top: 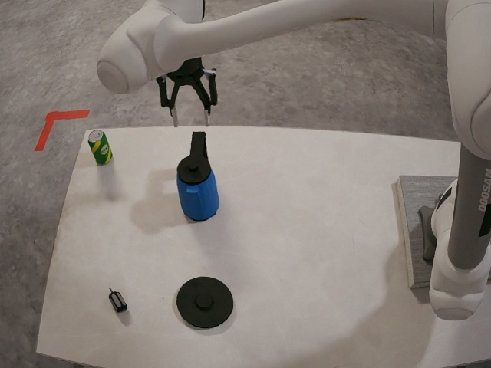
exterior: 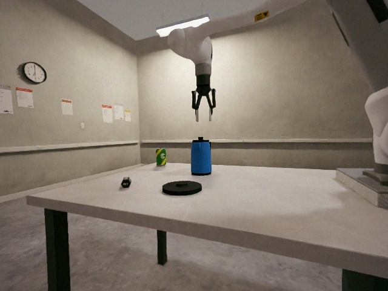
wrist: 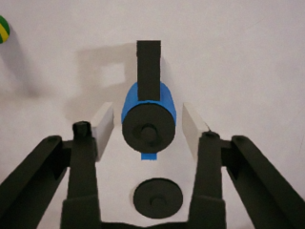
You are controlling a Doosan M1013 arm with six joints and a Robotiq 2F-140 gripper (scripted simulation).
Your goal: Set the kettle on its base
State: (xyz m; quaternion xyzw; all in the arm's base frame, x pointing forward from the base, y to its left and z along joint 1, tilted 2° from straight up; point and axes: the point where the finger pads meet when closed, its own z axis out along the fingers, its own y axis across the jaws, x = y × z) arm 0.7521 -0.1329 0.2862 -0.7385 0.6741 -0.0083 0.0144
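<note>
Right now the blue kettle is 21 cm below my hand and 3 cm to the left of it. The rest, counted from my hand: green can: 36 cm ahead, 25 cm below, 8 cm to the right; then round black base: 36 cm to the left, 30 cm below, 6 cm behind.
</note>
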